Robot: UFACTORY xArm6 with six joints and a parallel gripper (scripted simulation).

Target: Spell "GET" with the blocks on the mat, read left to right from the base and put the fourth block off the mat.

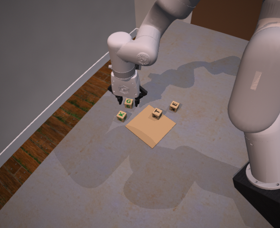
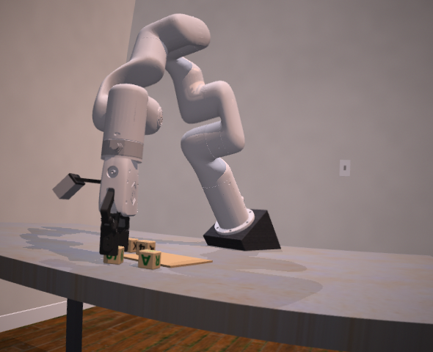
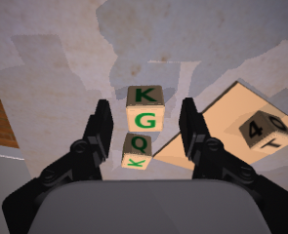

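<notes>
My gripper is now 2 cm above the G block. Round my hand: tan mat: 12 cm behind, 5 cm to the left, 3 cm below; E block: 18 cm behind, 6 cm to the right, 2 cm below; T block: 13 cm behind, 2 cm below, 1 cm to the left.
</notes>
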